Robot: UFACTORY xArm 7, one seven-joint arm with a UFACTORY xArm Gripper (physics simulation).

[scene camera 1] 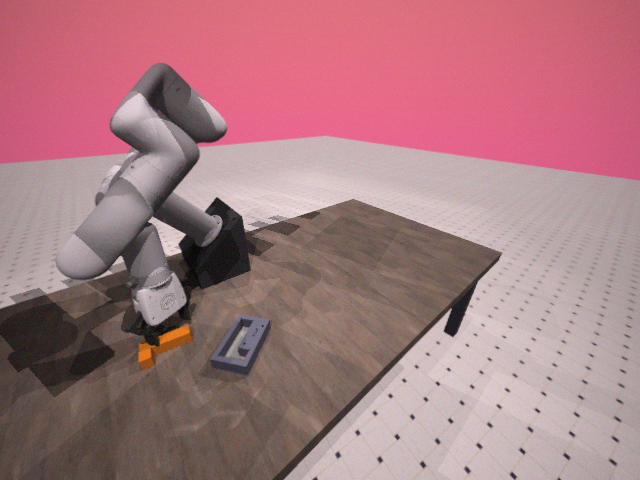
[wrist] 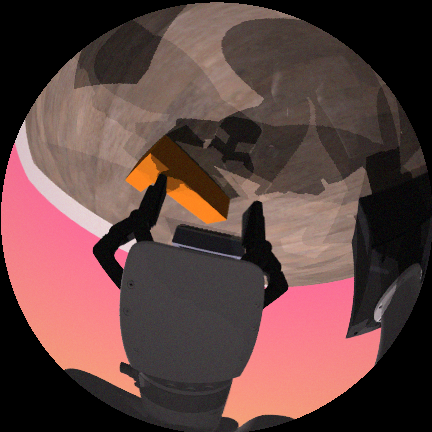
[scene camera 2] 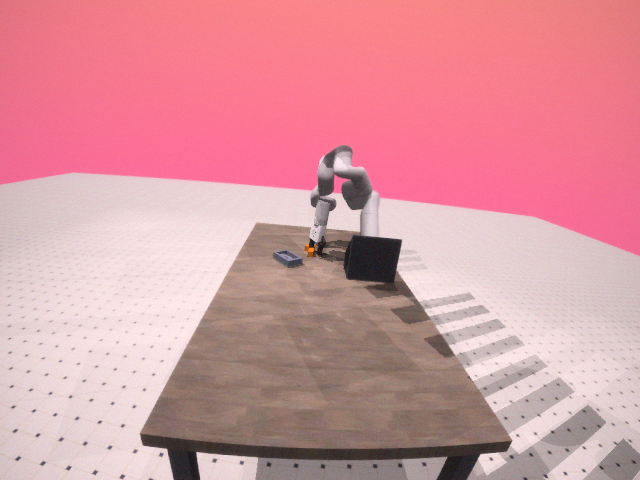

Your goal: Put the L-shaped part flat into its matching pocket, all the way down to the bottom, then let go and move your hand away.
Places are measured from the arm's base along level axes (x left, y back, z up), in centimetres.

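Pixels of known places: gripper, between the fingertips: (scene camera 1: 170, 330) (wrist: 208, 195) (scene camera 2: 315, 250); arm's base, origin of its link: (scene camera 1: 209, 231) (scene camera 2: 369, 245).
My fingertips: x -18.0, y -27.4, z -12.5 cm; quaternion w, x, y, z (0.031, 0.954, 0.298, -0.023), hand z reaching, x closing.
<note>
Ahead of a thing's pixels: the offset from my fingertips to its top centre. "pt": to the spot under its first point. Level surfaces: height alone.
The orange L-shaped part @[dx -1.5, dy -3.6, dz +0.3 cm] (scene camera 1: 176, 337) (scene camera 2: 310, 252) (wrist: 194, 199) lies on the table, outside the block. The blue-grey block @[dx +14.7, dy -13.3, dz +1.0 cm] (scene camera 1: 257, 338) (scene camera 2: 288, 262) (wrist: 207, 241) with the empty pocket @[pt dx +13.0, dy -12.7, dz -2.2 cm] (scene camera 1: 236, 347) lies beside it, to the right in scene camera 1; in the wrist view it is mostly hidden behind the hand. My gripper (scene camera 1: 168, 326) (scene camera 2: 316, 249) (wrist: 208, 195) is open, low at the part's long arm. In the wrist view its left finger overlaps the part near the corner, and the right finger is past the long arm's end. Contact cannot be told.
The black arm base (scene camera 1: 222, 258) (scene camera 2: 373, 259) (wrist: 390, 235) stands behind the block in scene camera 1 and at the right in the wrist view. The wooden table @[dz -2.7 cm] (scene camera 1: 361, 289) (scene camera 2: 320, 361) carries them; its long edge runs along the right in scene camera 1.
</note>
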